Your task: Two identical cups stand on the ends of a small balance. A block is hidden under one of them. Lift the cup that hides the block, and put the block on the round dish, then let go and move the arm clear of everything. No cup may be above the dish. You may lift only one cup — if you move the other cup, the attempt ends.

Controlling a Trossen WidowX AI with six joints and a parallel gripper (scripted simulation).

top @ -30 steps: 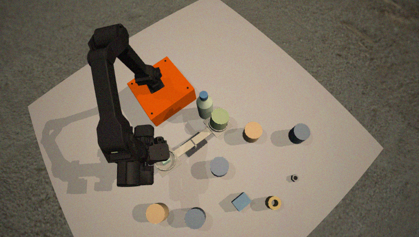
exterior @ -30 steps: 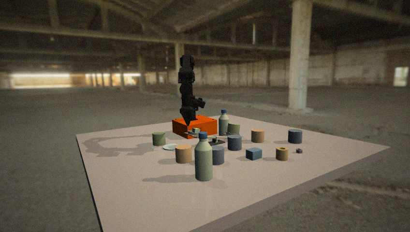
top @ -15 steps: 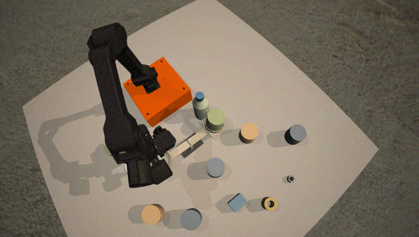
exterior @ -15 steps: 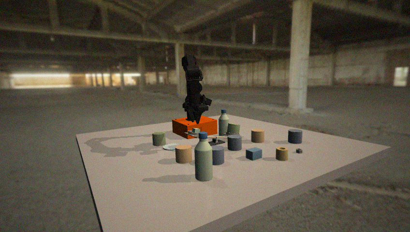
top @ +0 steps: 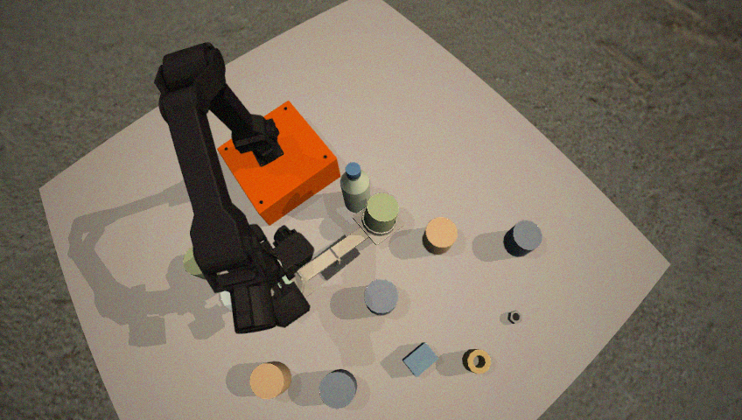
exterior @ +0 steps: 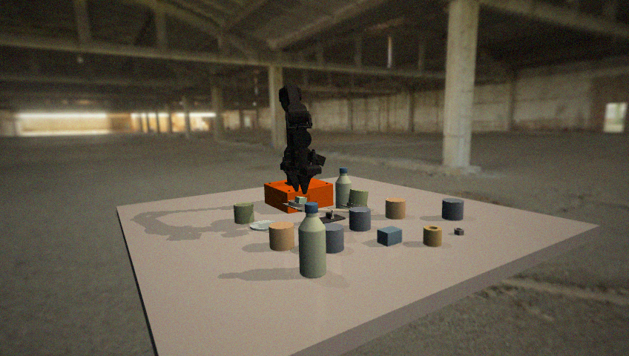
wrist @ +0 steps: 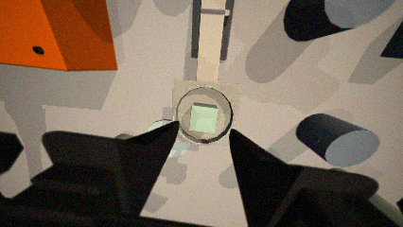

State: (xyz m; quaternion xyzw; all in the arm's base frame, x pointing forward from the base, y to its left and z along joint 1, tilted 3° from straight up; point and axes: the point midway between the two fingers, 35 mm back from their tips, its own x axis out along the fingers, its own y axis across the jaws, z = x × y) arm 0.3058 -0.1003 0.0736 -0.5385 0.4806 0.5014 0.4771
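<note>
My gripper tip is now 30 mm above the pale green block. Round my gripper tip: pale round dish (60 mm behind, 110 mm to the right, 110 mm below); then small nut (320 mm ahead, 390 mm to the left, 110 mm below).
</note>
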